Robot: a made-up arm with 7 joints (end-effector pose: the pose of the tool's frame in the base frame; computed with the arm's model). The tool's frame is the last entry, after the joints.
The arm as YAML. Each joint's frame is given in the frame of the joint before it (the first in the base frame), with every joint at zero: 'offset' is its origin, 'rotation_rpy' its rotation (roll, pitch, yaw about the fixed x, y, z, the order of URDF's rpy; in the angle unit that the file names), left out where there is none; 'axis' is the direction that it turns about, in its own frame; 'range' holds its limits. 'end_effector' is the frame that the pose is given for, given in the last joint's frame.
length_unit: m
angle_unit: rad
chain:
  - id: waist
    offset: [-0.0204, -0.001, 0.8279]
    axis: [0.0, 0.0, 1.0]
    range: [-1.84, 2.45]
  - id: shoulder
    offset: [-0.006, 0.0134, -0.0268]
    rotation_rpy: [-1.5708, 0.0, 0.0]
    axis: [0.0, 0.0, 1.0]
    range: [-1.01, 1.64]
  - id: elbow
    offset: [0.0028, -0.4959, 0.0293]
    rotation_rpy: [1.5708, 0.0, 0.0]
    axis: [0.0, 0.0, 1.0]
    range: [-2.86, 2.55]
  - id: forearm
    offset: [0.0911, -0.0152, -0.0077]
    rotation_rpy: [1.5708, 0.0, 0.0]
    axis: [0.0, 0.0, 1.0]
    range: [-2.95, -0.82]
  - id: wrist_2
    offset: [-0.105, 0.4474, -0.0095]
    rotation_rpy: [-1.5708, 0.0, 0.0]
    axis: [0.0, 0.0, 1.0]
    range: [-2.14, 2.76]
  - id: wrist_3
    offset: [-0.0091, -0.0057, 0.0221]
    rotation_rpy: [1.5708, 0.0, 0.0]
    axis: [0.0, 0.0, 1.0]
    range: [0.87, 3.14]
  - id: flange
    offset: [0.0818, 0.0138, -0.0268]
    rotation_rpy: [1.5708, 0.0, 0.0]
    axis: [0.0, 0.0, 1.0]
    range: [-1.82, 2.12]
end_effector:
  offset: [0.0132, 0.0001, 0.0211]
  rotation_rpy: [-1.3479, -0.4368, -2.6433]
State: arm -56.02 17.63 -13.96 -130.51 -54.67 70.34 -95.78
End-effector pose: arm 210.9 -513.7 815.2 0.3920 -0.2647 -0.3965 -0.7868
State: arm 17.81 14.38 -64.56 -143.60 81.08 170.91 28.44
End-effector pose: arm 262.9 -377.4 938.3 0.7607 0.6454 0.0163 -0.0665
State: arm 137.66 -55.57 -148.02 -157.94 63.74 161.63 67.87
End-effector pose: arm 273.2 -118.0 517.3 0.1848 0.9100 0.3051 -0.2113
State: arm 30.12 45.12 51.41 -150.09 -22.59 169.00 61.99
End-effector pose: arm 12.6 547.8 708.5 0.0841 0.0131 -0.7755 -0.6256
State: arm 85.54 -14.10 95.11 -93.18 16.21 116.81 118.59
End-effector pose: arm -712.8 -145.9 1372.3 0.1463 0.2102 -0.6916 -0.6754
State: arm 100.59 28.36 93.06 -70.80 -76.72 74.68 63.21
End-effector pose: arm -699.6 227.4 1468.2 0.0105 0.6349 -0.2490 -0.7313
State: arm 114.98 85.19 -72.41 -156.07 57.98 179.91 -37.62
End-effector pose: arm 299.4 286.8 745.2 0.3296 -0.5086 0.7927 0.0656
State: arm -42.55 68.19 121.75 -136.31 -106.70 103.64 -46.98
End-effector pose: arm 317.2 350.2 1111.2 0.1324 0.9383 -0.2900 -0.1341
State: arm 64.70 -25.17 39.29 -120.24 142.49 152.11 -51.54
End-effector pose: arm -187.6 436.1 1261.0 0.0713 -0.1305 -0.1133 -0.9824
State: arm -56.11 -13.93 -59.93 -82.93 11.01 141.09 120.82
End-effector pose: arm -353.8 -348.9 1569.7 0.6221 0.2821 -0.6732 -0.2833
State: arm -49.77 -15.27 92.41 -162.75 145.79 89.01 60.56
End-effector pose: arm 287.4 261.6 790.2 0.0942 -0.9669 -0.1441 -0.1882
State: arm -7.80 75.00 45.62 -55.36 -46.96 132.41 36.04
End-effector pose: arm 975.0 272.4 760.8 0.4221 0.0542 0.6648 0.6139
